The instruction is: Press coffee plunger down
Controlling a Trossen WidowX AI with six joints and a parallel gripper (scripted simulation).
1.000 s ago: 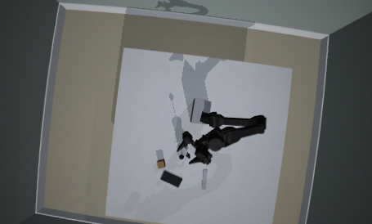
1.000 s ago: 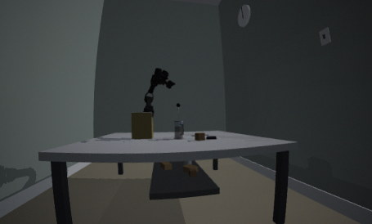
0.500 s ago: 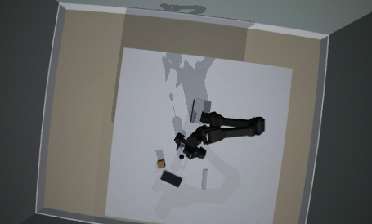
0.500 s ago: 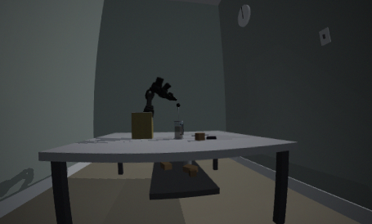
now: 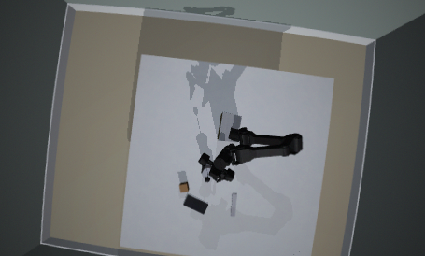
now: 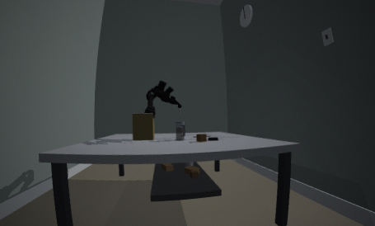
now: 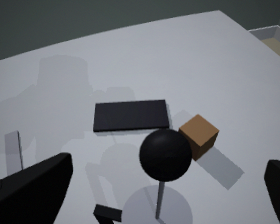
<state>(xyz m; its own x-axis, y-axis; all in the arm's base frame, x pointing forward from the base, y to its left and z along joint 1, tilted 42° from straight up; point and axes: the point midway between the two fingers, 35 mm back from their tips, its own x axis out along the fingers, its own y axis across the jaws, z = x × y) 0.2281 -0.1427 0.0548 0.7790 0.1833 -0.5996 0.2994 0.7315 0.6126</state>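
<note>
Now: gripper tip 150 mm above the coffee press, 20 mm short of it and 10 mm to the right of it. Also, from my gripper tip: flat black block: 270 mm below, 270 mm ahead, 30 mm to the right.
</note>
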